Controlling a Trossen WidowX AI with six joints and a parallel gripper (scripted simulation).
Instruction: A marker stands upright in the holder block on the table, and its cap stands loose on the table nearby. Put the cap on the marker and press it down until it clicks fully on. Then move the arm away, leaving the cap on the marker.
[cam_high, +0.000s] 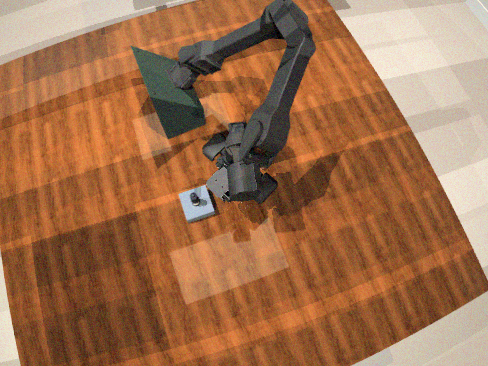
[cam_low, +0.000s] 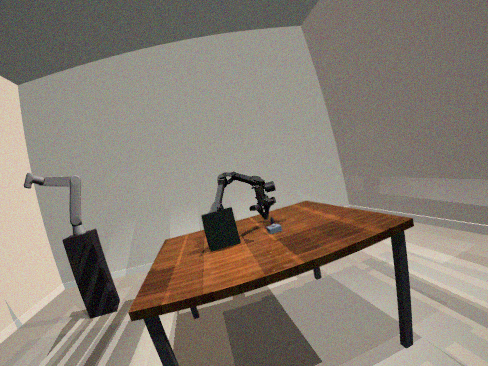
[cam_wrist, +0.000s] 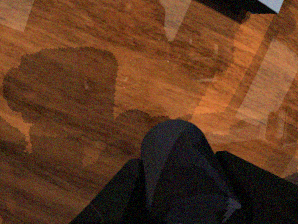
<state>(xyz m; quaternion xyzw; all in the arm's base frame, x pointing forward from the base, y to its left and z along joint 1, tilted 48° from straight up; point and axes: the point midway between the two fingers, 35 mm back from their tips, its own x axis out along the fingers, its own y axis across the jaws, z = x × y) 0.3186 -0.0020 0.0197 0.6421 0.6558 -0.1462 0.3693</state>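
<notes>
My gripper tip is now 1 cm past the holder block, 12 cm to the left of it and 6 cm above it.
</notes>
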